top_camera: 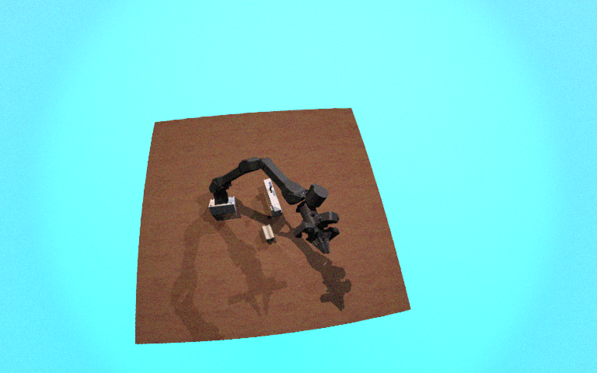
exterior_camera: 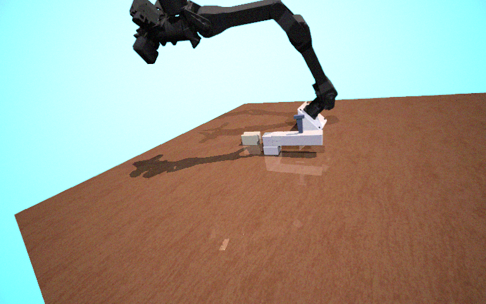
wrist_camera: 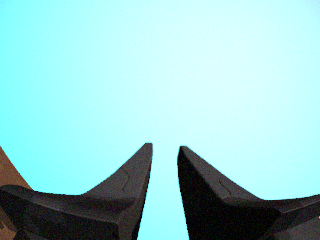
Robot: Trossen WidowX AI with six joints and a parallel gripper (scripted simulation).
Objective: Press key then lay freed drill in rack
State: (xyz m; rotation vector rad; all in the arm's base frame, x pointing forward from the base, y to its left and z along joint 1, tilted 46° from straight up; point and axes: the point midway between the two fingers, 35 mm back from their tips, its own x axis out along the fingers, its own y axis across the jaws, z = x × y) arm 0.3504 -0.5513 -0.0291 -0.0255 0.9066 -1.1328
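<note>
Right now the small dark-blue key is 46 cm to the left of my gripper tip, 33 cm below it and 11 cm behind it. The rest, counted from my gripper tip: drill (41 cm to the left, 38 cm below, 10 cm behind); small beige rack (41 cm below, 26 cm to the left, 16 cm behind); grey-white housing (43 cm to the left, 39 cm below, 11 cm behind).
</note>
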